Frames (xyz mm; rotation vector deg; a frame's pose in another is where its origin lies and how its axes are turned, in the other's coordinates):
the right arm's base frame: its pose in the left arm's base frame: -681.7 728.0 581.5 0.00 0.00 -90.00
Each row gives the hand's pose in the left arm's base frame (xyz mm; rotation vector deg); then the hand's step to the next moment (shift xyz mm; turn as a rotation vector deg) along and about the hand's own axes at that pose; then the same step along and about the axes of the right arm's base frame.
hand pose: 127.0 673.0 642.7 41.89 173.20 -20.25
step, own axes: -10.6 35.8 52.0 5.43 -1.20 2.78
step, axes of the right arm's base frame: -14.7 23.5 -57.7 -0.79 -5.50 -2.80
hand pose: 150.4 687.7 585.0 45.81 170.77 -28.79
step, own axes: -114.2 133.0 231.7 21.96 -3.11 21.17
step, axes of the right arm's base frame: 18.6 148.7 -248.9 -1.54 -22.05 -21.25
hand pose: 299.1 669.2 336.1 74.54 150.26 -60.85
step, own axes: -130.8 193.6 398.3 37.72 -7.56 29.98
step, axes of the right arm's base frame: 243.1 118.8 -374.2 -5.46 -37.78 -30.36
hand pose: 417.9 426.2 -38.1 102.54 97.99 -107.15
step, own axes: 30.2 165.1 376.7 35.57 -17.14 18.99
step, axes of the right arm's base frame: 304.9 -155.0 -230.4 -15.44 -35.97 -19.68
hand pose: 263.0 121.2 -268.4 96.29 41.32 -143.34
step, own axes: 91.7 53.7 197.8 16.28 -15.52 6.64
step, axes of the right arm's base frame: 106.7 -193.5 -40.0 -14.72 -16.89 -6.92
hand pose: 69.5 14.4 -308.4 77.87 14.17 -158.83
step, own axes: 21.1 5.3 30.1 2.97 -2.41 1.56
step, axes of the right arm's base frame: 9.5 -35.9 0.8 -2.21 -3.31 -1.11
